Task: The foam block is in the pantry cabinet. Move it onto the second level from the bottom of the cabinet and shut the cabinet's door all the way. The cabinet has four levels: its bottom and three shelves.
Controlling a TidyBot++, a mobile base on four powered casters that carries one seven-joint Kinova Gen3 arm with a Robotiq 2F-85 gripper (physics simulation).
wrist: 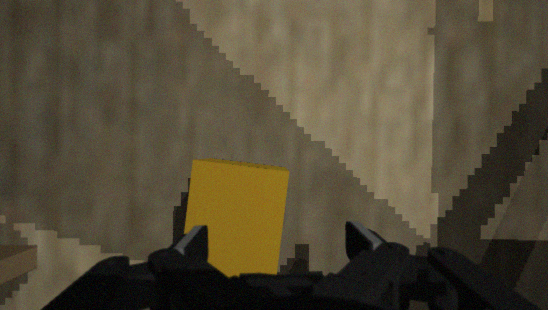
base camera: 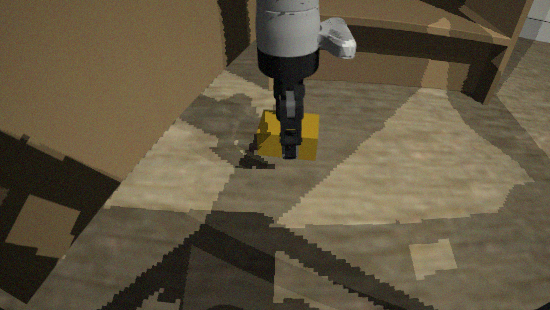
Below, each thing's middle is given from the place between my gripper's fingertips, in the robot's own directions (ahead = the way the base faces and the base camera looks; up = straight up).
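Labels:
Yellow foam block [base camera: 268,144]: 20 mm below my hand, 30 mm ahead of it.

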